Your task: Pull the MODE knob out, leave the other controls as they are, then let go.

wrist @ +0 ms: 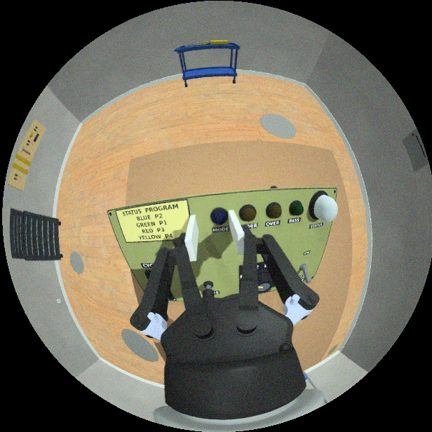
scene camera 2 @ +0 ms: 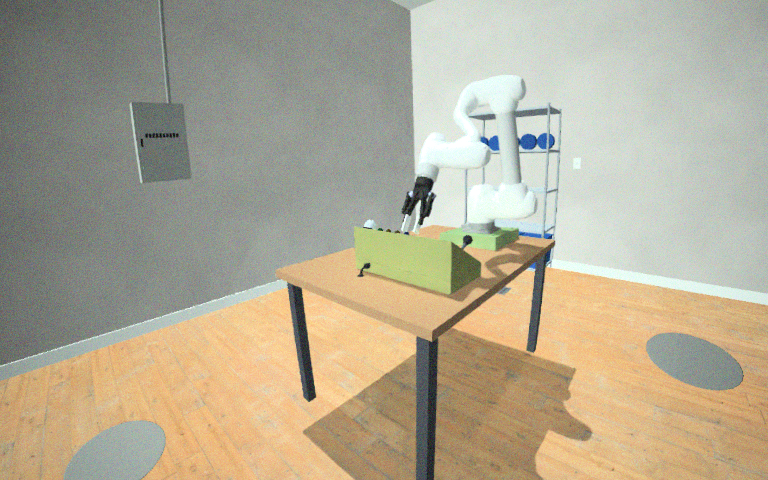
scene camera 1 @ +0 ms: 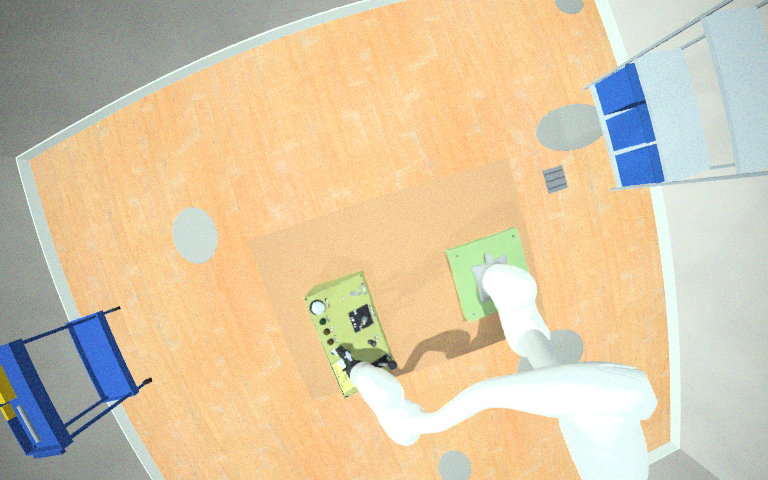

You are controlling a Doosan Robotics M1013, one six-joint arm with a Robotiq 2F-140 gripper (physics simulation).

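Places are measured from the arm's base along level axes (x ahead, y left, z up), in millimetres.
Where they show: gripper, fingertip midpoint: (scene camera 2: 409, 232) (scene camera 1: 337, 355); arm's base at its link origin: (scene camera 2: 481, 230) (scene camera 1: 493, 278).
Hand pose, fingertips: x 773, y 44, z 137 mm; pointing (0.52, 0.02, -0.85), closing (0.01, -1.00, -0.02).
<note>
Things, the pixels of their top centre, and the offset from my fingertips. "*": a spot on its surface instead.
- small black knob at its top centre: (scene camera 1: 373, 345) 150 mm back, 32 mm left, 55 mm down
- white STATUS dome at a spot on its surface: (scene camera 1: 317, 307) * 10 mm back, 232 mm right, 27 mm up
- black dial plate at its top centre: (scene camera 1: 362, 321) 143 mm back, 88 mm right, 60 mm down
- black ball-ended control at its top centre: (scene camera 2: 464, 236) (scene camera 1: 386, 369) 171 mm back, 152 mm left, 32 mm down
The green control box (scene camera 1: 342, 307) (scene camera 2: 402, 257) (wrist: 220, 262) stands on the table. A small black knob (scene camera 1: 372, 342) (wrist: 208, 286) sits low on its sloping panel; its label is partly hidden and ends in "E". A dark blue dome (wrist: 219, 216) at the panel's top is labelled MODE. My gripper (scene camera 1: 341, 354) (scene camera 2: 410, 226) (wrist: 212, 221) is part open and empty, its white fingertips apart over the panel. In the wrist view the blue dome shows between and beyond the tips, and the black knob shows lower down, between the finger linkages.
UNDER (wrist: 247, 213), OVER (wrist: 273, 210) and PASS (wrist: 296, 208) lamps and the white STATUS dome (scene camera 1: 317, 307) (scene camera 2: 369, 224) (wrist: 326, 208) line the top. A black dial plate (scene camera 1: 361, 318) and a grey toggle (wrist: 305, 272) are lower. A black ball-ended control (scene camera 2: 466, 241) sticks out from the box.
</note>
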